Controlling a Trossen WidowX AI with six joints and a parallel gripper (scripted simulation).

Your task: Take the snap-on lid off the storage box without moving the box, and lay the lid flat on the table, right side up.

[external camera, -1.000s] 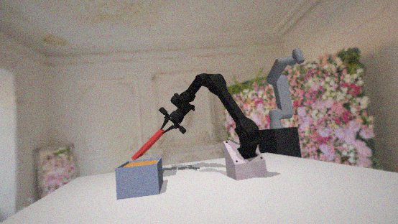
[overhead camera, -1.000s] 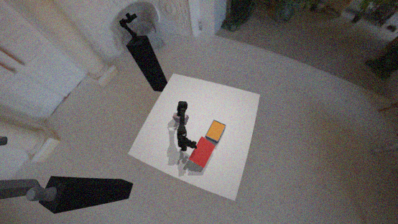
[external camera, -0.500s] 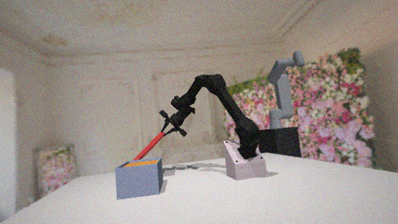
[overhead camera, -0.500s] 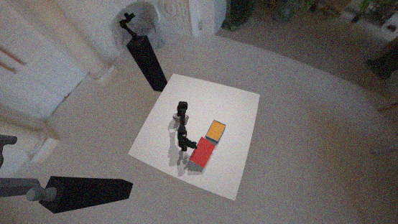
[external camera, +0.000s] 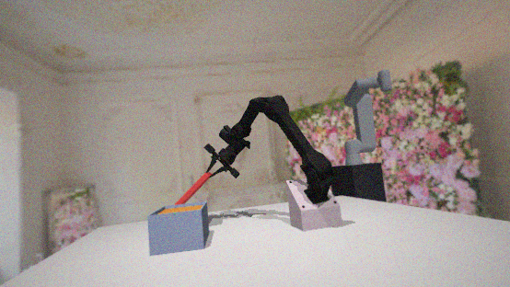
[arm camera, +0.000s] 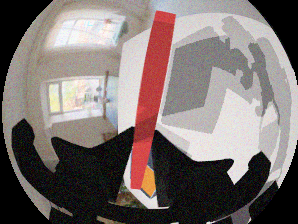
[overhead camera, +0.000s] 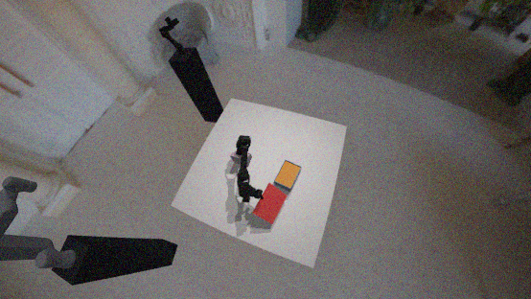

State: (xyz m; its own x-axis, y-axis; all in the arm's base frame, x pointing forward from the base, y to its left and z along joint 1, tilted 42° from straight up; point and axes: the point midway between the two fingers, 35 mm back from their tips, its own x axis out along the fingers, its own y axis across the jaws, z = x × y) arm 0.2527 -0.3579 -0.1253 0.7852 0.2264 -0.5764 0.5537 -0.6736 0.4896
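The red lid is 60 mm ahead of my gripper tip, 20 mm to the right of it and 50 mm below it. From my gripper tip the other things lie so: storage box (140 mm ahead, 250 mm to the left, 140 mm below).
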